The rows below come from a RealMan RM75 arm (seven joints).
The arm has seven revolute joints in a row. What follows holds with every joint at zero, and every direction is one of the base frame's. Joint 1 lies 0.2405 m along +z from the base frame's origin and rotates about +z. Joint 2 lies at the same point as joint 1 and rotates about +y. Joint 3 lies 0.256 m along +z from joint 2 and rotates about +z. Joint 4 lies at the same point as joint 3 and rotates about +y. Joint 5 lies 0.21 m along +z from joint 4 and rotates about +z. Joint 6 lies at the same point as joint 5 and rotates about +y. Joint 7 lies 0.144 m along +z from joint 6 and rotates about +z. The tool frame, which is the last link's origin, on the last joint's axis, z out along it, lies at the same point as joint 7; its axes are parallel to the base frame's.
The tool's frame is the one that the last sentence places.
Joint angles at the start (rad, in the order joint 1, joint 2, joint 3, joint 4, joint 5, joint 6, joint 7): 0.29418 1.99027 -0.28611 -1.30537 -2.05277 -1.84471 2.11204
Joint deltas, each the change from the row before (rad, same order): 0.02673 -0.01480 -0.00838 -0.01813 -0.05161 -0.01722 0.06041; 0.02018 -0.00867 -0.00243 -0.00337 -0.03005 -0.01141 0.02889; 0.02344 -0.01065 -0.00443 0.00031 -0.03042 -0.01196 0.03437; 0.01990 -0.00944 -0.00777 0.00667 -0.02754 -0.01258 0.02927; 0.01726 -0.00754 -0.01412 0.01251 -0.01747 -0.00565 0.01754; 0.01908 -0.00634 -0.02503 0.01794 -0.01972 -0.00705 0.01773; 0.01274 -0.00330 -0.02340 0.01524 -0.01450 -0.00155 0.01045
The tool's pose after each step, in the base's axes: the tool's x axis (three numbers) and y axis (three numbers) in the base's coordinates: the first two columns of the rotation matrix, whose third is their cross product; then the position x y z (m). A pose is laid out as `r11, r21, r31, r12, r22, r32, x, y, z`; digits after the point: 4 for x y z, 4 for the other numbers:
0.4634, -0.6176, -0.6354, -0.8812, -0.3968, -0.2571, 0.3089, 0.2672, 0.1937
0.4540, -0.6411, -0.6188, -0.8875, -0.3871, -0.2501, 0.3062, 0.2714, 0.1947
0.4405, -0.6665, -0.6014, -0.8953, -0.3758, -0.2393, 0.3028, 0.2766, 0.1957
0.4258, -0.6931, -0.5816, -0.9030, -0.3661, -0.2248, 0.3002, 0.2810, 0.1951
0.4198, -0.7123, -0.5625, -0.9060, -0.3661, -0.2125, 0.2974, 0.2859, 0.1929
0.4154, -0.7377, -0.5321, -0.9081, -0.3705, -0.1952, 0.2938, 0.2916, 0.1879
0.4139, -0.7566, -0.5062, -0.9089, -0.3742, -0.1840, 0.2914, 0.2958, 0.1830

